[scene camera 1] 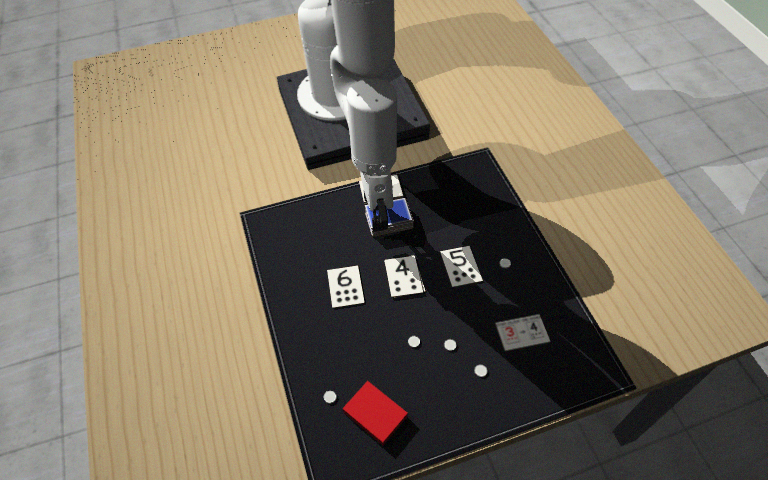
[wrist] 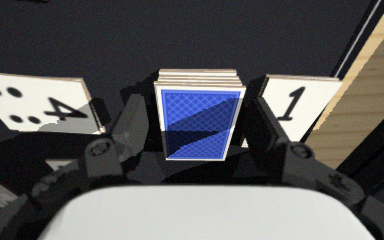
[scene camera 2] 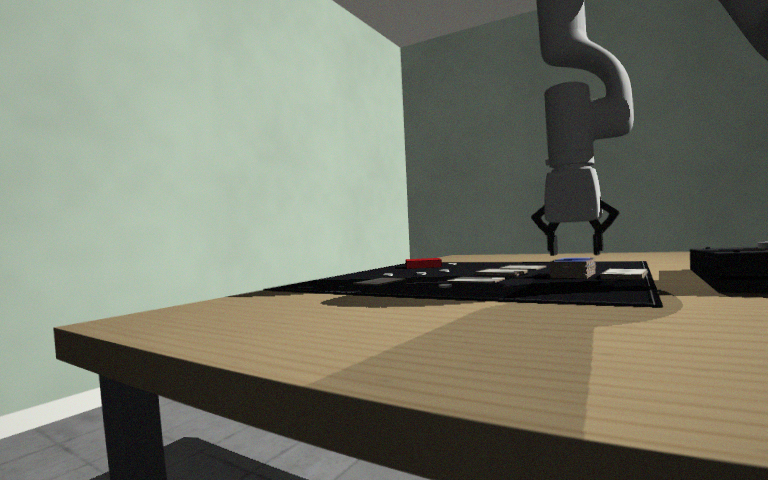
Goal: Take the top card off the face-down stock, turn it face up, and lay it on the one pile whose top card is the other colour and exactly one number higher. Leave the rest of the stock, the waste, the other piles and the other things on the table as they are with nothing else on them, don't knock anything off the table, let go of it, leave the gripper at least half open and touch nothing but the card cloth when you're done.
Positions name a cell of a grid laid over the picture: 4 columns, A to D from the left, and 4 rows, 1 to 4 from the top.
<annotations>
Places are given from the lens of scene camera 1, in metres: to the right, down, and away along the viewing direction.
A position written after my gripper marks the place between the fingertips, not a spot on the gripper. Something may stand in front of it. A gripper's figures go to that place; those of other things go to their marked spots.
my gripper (scene camera 1: B2): -0.02, -0.05, 1.24
red block (scene camera 1: B4): -0.02, 0.29, 1.01
black card cloth (scene camera 1: C2): 0.18, -0.08, 1.30
The marked spots on the black card cloth and the red block are 0.52 m apart.
</annotations>
